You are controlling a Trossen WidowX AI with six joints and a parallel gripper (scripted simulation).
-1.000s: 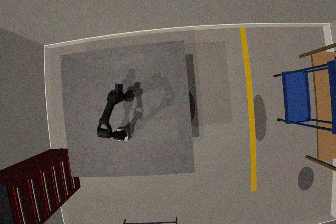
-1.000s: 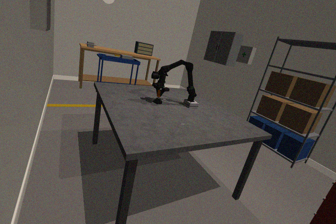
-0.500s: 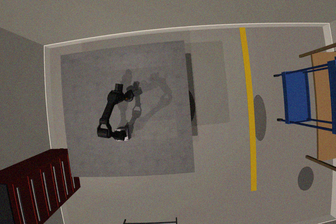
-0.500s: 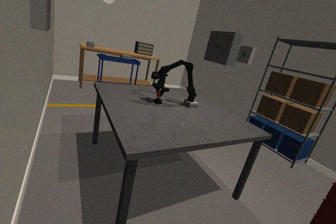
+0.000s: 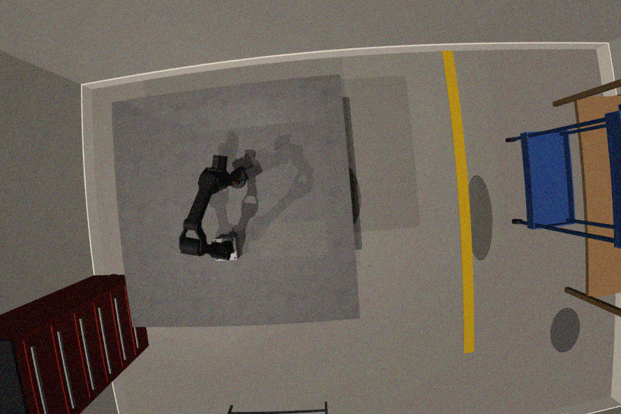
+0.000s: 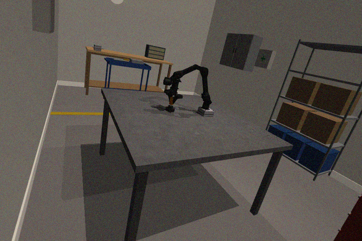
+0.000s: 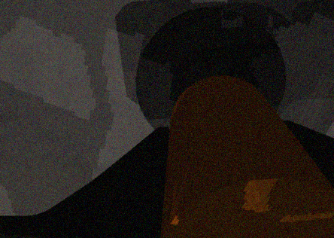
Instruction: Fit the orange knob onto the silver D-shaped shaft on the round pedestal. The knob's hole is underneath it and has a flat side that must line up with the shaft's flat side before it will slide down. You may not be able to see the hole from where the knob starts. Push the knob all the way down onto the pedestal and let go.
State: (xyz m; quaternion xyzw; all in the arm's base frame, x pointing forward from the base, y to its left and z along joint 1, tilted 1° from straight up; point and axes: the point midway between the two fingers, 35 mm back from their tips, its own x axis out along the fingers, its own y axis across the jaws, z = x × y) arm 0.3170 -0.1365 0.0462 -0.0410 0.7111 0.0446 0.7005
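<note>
The orange knob lies 30 mm above my gripper tip. The rest, counted from my gripper tip: dark round pedestal: 40 mm below.
</note>
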